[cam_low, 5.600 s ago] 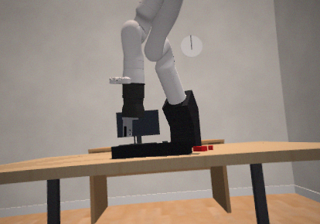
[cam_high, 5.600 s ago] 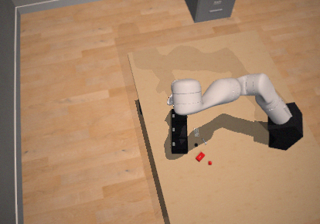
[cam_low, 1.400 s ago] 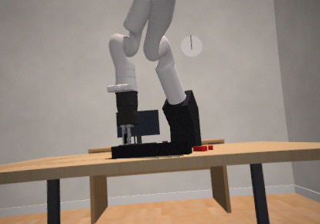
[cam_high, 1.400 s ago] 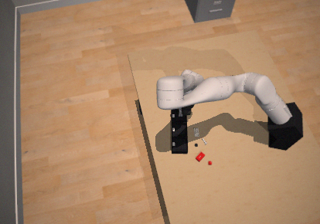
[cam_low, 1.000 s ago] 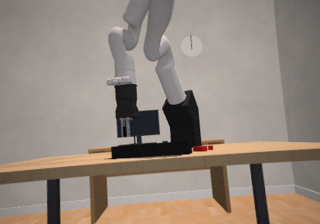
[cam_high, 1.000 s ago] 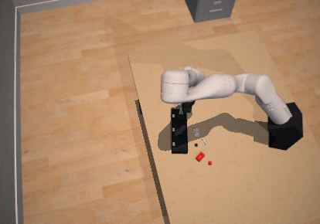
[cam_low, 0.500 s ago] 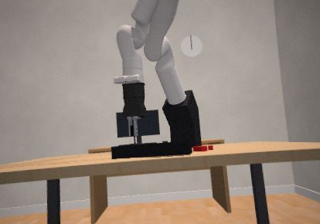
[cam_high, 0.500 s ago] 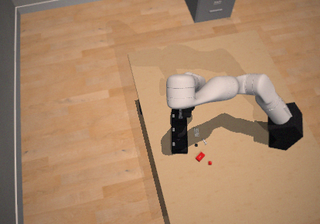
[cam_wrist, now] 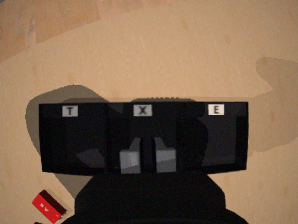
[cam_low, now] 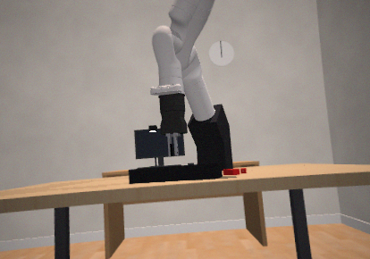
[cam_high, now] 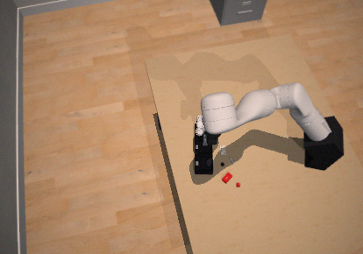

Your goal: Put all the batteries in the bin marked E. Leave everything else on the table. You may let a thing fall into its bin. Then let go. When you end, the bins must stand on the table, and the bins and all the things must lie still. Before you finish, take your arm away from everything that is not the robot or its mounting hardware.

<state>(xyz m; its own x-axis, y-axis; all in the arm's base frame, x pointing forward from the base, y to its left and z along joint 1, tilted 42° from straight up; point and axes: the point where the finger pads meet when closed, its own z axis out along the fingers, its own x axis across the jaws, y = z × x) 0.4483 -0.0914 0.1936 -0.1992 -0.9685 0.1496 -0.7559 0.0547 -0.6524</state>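
My hand is 70 mm above the bin. Round my hand: black round thing: 100 mm to the left, 80 mm below, 60 mm behind; then screw: 110 mm behind, 100 mm to the left, 80 mm below; then white piece: 90 mm behind, 80 mm below, 30 mm to the left.
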